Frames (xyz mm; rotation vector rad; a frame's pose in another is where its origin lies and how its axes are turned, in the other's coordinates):
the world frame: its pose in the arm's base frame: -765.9 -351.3 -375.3 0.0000 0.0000 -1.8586
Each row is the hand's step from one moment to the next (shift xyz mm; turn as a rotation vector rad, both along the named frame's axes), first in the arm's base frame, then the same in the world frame.
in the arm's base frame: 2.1 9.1 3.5 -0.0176 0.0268 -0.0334
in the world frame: -9.3 -0.6 3.5 -0.0207 -0.0245 -0.0334
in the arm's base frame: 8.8 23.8 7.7 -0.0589 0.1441 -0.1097
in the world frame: -25.3 1.7 7.7 -0.1215 -0.0974 -0.1097
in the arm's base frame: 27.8 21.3 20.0 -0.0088 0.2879 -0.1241
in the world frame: -28.3 20.6 20.0 -0.2736 -0.0902 -0.1241
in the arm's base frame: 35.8 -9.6 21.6 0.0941 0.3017 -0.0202
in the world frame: -1.0 37.1 21.6 -0.3160 0.0046 -0.0202
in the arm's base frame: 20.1 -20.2 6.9 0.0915 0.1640 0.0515
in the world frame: 13.7 25.0 6.9 -0.1832 0.0412 0.0515
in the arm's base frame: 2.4 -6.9 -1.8 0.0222 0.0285 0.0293
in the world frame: 5.9 4.3 -1.8 -0.0336 0.0132 0.0293
